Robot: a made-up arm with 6 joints. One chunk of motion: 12 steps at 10 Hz.
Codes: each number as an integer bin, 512 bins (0 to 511) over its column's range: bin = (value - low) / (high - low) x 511, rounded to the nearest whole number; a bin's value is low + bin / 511 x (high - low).
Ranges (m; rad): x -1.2..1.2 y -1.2..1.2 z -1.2..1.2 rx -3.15..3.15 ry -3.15..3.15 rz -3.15..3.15
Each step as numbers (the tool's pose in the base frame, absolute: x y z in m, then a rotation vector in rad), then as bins.
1 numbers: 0.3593 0.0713 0.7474 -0.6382 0.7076 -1.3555
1 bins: 332 271 415 204 313 146
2 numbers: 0.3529 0.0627 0.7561 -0.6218 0.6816 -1.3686
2 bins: 331 269 416 205 311 144
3 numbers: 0.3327 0.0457 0.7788 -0.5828 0.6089 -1.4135
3 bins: 326 265 421 208 305 141
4 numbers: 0.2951 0.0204 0.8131 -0.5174 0.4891 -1.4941
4 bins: 318 260 429 214 295 134
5 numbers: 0.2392 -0.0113 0.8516 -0.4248 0.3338 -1.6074
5 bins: 306 253 437 221 283 125
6 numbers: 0.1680 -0.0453 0.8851 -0.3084 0.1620 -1.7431
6 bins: 291 246 444 230 269 114
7 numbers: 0.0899 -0.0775 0.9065 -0.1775 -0.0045 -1.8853
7 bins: 275 239 449 241 255 103
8 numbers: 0.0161 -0.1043 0.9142 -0.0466 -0.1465 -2.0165
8 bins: 259 233 450 252 244 92
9 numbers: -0.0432 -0.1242 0.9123 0.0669 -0.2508 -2.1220
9 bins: 246 229 450 261 235 83
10 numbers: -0.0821 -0.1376 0.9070 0.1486 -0.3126 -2.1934
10 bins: 238 226 449 268 230 78
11 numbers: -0.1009 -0.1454 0.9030 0.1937 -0.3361 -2.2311
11 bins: 234 225 448 271 228 75
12 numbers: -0.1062 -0.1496 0.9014 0.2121 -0.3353 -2.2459
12 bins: 233 224 447 273 228 73
